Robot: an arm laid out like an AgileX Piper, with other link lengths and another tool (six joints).
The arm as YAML. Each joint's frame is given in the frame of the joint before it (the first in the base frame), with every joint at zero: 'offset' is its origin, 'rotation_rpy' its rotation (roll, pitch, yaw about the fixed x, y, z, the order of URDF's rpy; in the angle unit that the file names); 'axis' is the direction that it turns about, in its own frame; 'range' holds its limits. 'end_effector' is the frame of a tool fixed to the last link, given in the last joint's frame.
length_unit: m
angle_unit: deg
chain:
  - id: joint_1
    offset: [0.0, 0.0, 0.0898]
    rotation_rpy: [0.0, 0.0, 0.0]
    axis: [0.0, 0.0, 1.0]
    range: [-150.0, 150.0]
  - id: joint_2
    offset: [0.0, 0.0, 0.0]
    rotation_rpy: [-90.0, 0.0, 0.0]
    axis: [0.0, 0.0, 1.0]
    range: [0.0, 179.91]
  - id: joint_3
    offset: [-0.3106, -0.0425, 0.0]
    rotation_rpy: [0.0, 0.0, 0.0]
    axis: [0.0, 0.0, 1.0]
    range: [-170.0, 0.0]
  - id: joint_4
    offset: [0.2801, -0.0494, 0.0]
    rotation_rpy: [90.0, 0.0, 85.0]
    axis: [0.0, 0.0, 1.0]
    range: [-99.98, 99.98]
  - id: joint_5
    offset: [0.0, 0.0, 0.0]
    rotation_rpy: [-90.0, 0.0, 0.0]
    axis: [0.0, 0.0, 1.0]
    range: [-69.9, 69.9]
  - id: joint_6
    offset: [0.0, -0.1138, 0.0]
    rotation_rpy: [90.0, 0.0, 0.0]
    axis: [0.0, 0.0, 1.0]
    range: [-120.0, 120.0]
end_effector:
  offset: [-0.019, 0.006, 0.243]
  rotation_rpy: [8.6, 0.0, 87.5]
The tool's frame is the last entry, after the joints.
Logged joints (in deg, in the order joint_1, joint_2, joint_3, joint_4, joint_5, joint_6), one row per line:
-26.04, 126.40, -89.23, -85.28, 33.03, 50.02
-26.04, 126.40, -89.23, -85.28, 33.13, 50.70
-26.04, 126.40, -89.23, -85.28, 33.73, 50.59
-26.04, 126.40, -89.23, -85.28, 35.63, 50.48
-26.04, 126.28, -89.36, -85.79, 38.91, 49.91
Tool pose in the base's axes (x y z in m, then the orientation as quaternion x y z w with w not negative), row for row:
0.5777, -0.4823, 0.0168, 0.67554, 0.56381, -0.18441, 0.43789
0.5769, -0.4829, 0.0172, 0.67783, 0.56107, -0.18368, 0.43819
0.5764, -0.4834, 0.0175, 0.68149, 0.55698, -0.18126, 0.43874
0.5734, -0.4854, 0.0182, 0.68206, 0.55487, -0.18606, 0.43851
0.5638, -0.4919, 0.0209, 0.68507, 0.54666, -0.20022, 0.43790
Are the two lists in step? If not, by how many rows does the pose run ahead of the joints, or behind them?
The pose runs 1 row behind the joints: the pose in row i belongs to the joints in row i - 1.
